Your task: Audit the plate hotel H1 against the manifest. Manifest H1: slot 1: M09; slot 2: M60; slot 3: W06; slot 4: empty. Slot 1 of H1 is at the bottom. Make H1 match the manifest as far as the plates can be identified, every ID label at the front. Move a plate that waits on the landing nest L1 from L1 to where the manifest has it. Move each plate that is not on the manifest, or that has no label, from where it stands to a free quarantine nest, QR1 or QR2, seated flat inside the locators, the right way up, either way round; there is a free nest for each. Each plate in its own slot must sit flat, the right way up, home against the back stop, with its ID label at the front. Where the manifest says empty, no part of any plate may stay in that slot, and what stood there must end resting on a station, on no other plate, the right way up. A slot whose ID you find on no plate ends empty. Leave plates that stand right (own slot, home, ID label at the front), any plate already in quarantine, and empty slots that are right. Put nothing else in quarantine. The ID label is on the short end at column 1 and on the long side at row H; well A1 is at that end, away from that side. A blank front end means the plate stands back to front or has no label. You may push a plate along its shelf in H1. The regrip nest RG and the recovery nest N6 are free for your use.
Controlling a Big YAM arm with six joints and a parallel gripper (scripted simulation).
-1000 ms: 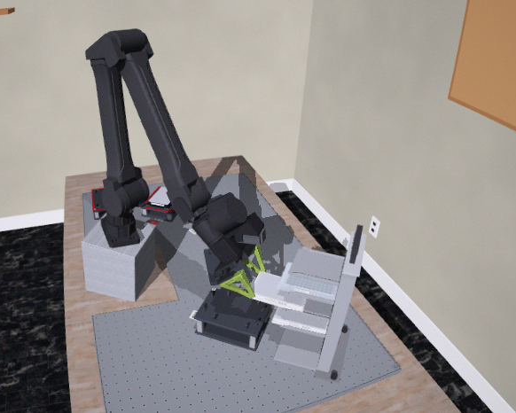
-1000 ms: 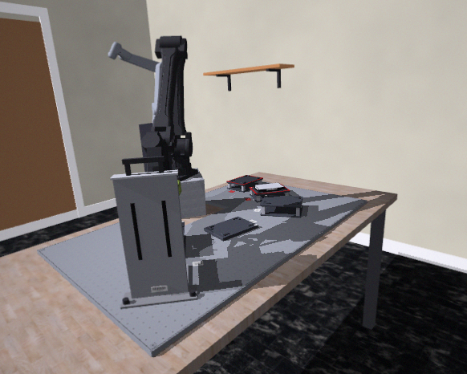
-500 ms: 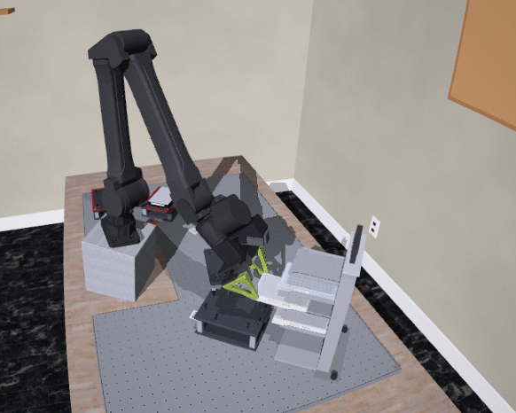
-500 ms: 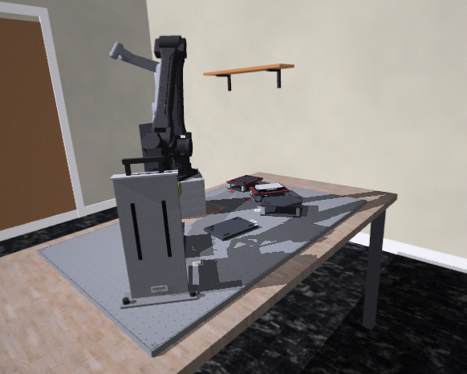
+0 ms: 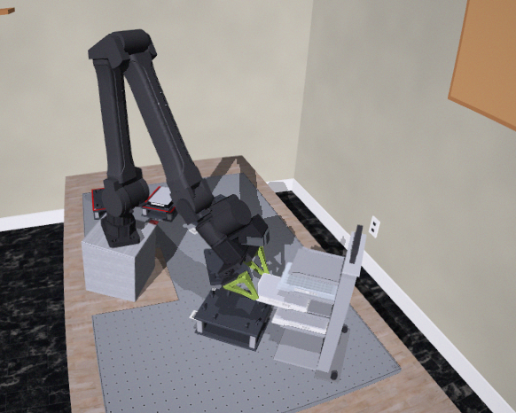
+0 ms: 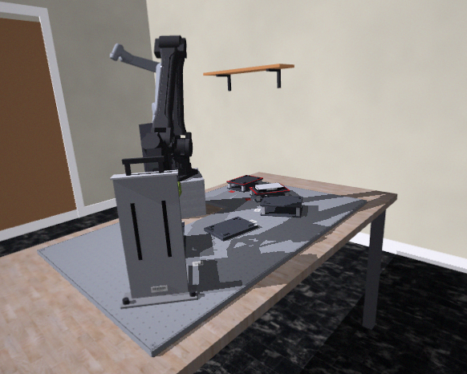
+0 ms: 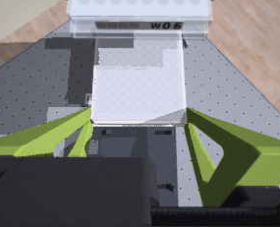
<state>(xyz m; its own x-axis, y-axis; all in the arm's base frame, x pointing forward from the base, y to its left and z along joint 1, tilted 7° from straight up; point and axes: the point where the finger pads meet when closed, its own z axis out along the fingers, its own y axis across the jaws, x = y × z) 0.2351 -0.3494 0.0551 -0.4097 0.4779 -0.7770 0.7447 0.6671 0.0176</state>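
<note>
Now: hand 70 mm short of the clear plate, 80 mm to the left of it and 50 mm below it. From my hand the other things lie so: hotel back panel: 130 mm ahead, 140 mm to the right, 10 mm below; then h1 tag: 110 mm ahead, 20 mm to the left, 170 mm below.
</note>
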